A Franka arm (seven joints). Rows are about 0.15 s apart.
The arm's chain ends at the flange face. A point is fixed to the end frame.
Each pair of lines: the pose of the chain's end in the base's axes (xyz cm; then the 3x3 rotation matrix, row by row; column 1 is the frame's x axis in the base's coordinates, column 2 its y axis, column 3 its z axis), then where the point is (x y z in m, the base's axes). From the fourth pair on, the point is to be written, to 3 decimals.
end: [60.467 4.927 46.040], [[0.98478 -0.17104 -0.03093], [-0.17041 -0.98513 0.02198], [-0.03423 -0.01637 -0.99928]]
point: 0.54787 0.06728 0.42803
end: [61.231 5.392 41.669], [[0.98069 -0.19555 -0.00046], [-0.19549 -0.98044 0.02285], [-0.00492 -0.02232 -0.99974]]
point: 0.55698 0.07338 0.38265
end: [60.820 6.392 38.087], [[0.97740 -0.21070 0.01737], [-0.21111 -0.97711 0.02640], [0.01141 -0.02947 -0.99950]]
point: 0.55379 0.08438 0.34595
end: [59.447 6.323 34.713], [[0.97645 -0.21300 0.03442], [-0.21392 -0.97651 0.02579], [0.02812 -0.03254 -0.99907]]
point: 0.541 0.084 0.311
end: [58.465 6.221 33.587], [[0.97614 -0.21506 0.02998], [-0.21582 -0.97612 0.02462], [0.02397 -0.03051 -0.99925]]
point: 0.531 0.083 0.300
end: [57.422 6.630 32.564], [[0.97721 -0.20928 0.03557], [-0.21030 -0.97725 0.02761], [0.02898 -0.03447 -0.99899]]
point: 0.520 0.087 0.290
